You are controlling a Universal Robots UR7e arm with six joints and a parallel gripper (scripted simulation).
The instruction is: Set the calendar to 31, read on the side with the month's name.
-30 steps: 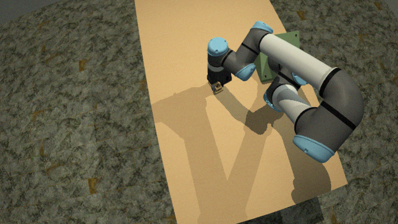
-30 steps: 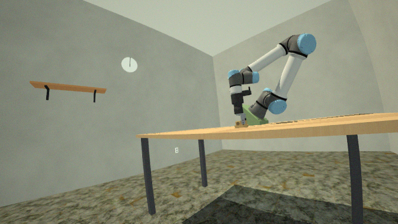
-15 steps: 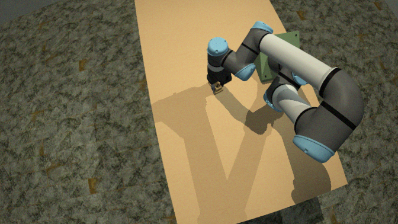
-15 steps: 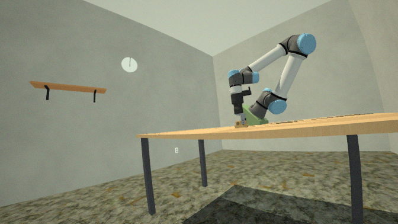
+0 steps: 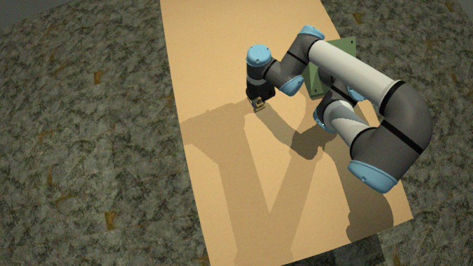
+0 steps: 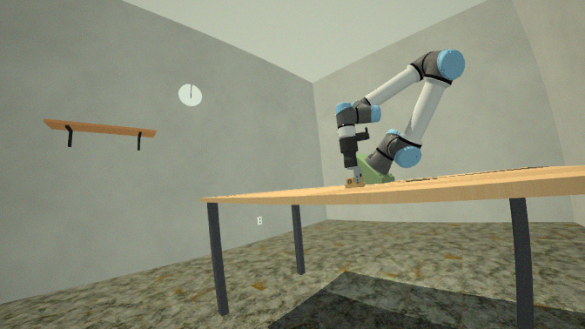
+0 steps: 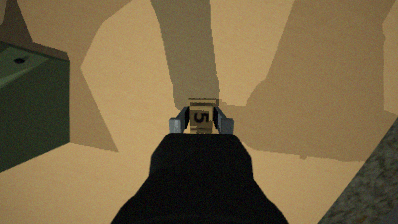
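Right now the wooden tray is 2 cm to the right of my hand and 3 cm below it.
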